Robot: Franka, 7 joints.
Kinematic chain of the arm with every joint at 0, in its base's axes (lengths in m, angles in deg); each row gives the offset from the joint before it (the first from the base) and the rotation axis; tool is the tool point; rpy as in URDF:
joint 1: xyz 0 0 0.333 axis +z
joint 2: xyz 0 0 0 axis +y
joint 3: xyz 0 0 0.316 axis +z
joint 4: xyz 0.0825 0 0 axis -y
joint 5: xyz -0.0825 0 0.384 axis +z
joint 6: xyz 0 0 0 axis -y
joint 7: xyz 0.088 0 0 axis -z
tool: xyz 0 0 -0.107 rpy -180 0 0
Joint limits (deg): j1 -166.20..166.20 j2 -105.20..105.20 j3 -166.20..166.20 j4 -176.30..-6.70 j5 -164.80..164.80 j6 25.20..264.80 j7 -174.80..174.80
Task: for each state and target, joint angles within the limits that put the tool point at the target. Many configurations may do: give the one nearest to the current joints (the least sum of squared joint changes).
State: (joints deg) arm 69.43 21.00 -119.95 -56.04 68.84 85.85 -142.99
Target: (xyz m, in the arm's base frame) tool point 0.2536 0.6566 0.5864
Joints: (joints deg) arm 102.96 57.54 -93.40 -49.81 71.39 71.95 -142.99
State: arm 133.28 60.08 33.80 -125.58 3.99 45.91 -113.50
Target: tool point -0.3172 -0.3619 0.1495
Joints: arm 166.20 73.55 57.56 -105.09 12.29 71.05 -113.50
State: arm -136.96 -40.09 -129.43 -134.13 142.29 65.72 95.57
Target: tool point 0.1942 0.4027 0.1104
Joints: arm -155.19 -44.80 -153.38 -144.22 146.20 67.08 95.57
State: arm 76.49 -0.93 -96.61 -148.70 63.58 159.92 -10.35
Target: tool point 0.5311 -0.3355 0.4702
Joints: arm 83.66 -21.17 -106.25 -111.42 59.40 160.34 -10.35
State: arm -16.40 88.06 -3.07 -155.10 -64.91 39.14 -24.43
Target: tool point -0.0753 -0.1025 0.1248
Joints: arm -19.94 93.39 -0.47 -161.99 -61.52 41.65 -24.43
